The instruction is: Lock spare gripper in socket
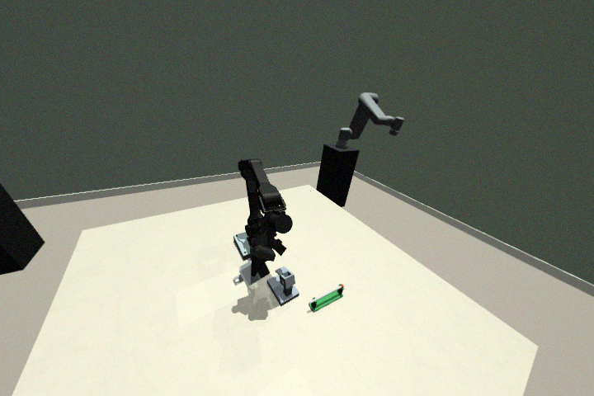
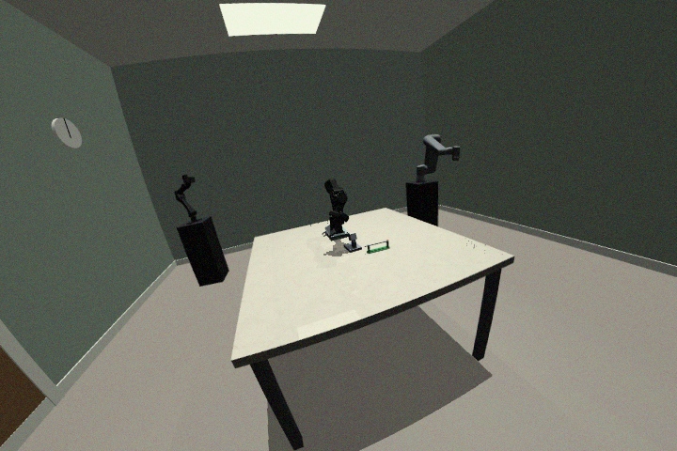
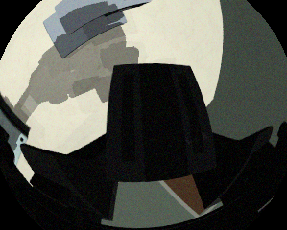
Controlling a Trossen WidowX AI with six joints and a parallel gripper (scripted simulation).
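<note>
Now: gripper tip 120 mm to the right of the mount, 90 mm above it and 20 mm short of it. From my gripper tip the other things lie so: green cradle 240 mm to the left, 120 mm ahead, 110 mm below; spare gripper 10 mm to the right.
</note>
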